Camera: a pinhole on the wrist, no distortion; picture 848 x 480 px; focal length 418.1 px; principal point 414.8 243.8 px. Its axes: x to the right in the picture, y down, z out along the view. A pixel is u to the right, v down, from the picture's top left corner.
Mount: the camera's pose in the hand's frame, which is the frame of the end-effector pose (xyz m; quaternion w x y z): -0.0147 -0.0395 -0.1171 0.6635 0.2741 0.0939 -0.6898
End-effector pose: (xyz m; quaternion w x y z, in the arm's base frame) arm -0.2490 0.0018 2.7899 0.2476 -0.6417 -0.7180 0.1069
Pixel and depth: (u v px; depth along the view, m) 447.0 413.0 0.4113
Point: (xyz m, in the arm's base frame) -0.6226 0.0403 2.7223
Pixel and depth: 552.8 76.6 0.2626
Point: -0.4582 -0.2041 2.8321
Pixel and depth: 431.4 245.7 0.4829
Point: -0.6333 -0.1292 2.6638
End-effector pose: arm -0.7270 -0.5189 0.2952 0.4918 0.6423 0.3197 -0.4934
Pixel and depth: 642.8 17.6 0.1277
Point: -0.8811 -0.4033 0.3538
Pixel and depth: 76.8 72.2 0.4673
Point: -0.8940 -0.9127 0.6200
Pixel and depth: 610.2 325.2 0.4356
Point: -1.1836 -0.5335 0.1866
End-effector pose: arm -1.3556 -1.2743 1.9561 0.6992 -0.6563 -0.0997 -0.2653
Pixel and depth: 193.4 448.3 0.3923
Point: -1.2628 -0.9415 2.0936
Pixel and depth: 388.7 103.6 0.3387
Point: -1.5904 -1.0788 2.0237
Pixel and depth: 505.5 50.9 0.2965
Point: -1.6409 -1.1576 2.0531
